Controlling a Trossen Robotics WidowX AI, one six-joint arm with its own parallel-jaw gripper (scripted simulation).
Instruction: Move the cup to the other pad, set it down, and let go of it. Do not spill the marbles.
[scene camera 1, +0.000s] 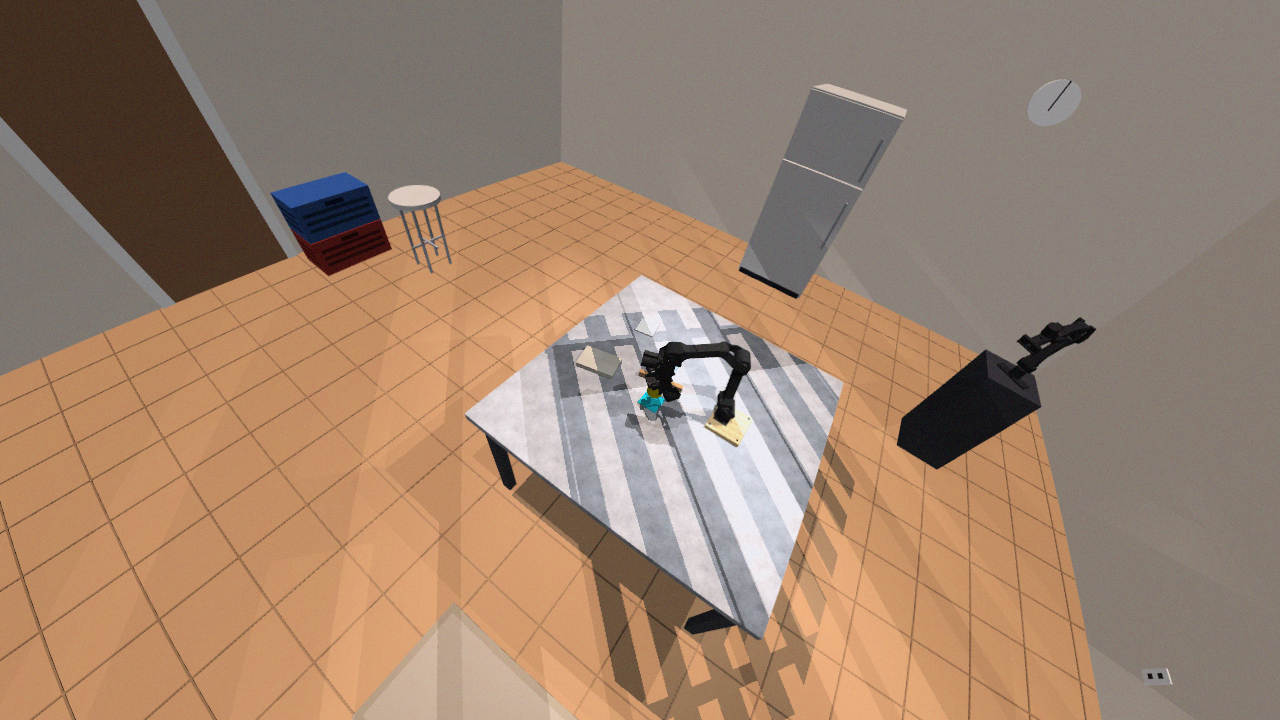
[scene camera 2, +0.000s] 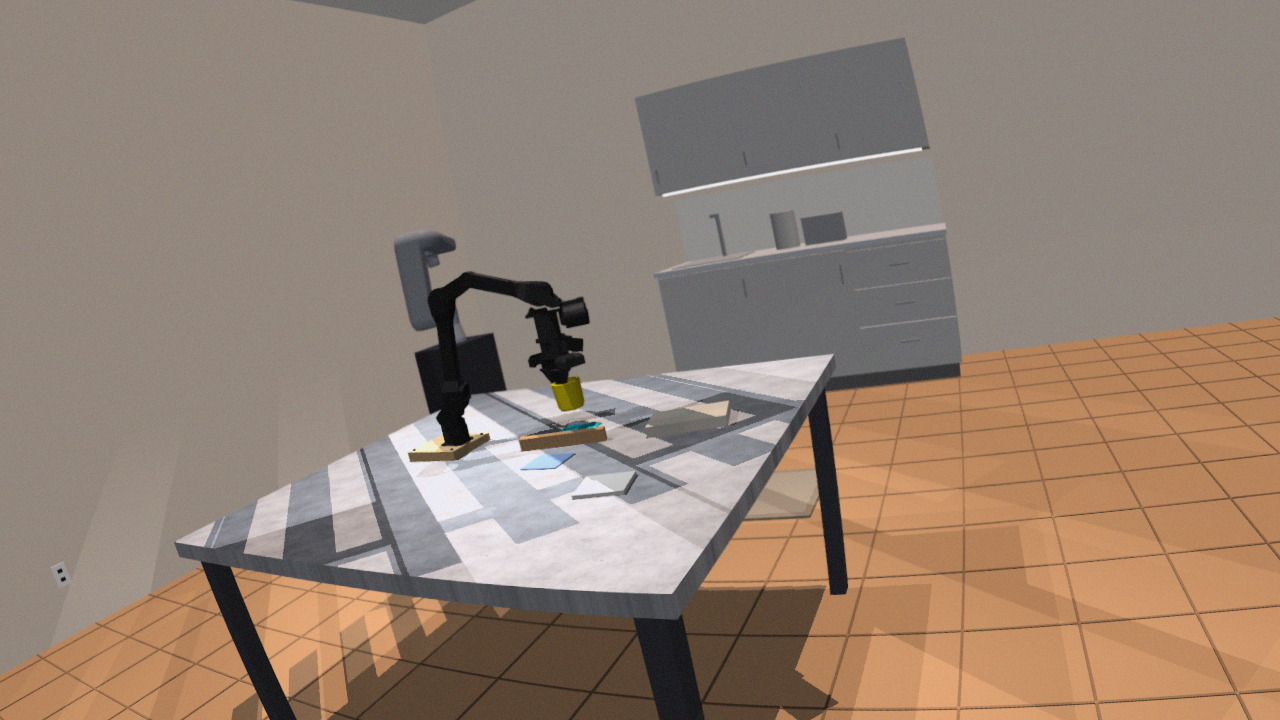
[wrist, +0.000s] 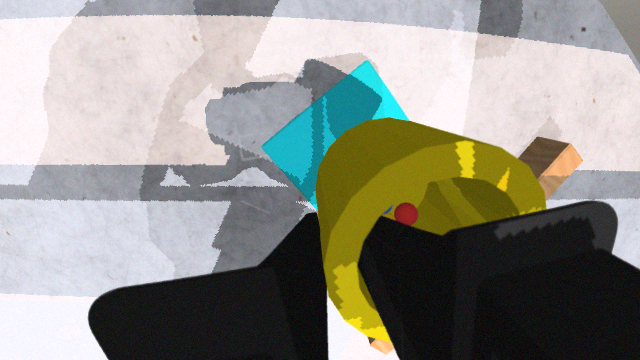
Labels:
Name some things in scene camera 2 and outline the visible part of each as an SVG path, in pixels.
My gripper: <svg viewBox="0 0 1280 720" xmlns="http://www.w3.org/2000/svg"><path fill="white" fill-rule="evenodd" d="M561 330L538 335L538 339L535 340L536 343L540 343L542 352L531 355L528 359L529 367L535 368L541 364L542 369L540 371L552 384L556 382L557 385L567 383L568 372L572 367L585 363L584 355L579 353L579 351L583 351L583 339L564 335L564 333L561 333Z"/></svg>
A yellow cup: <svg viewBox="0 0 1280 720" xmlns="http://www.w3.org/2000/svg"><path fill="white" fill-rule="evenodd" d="M579 377L569 377L565 384L557 385L555 382L551 385L561 412L575 411L584 405Z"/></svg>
A pale flat tile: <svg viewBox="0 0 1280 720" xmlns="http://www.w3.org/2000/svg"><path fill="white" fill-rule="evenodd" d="M636 471L586 476L579 487L573 492L571 498L574 500L624 495L636 477Z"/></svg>

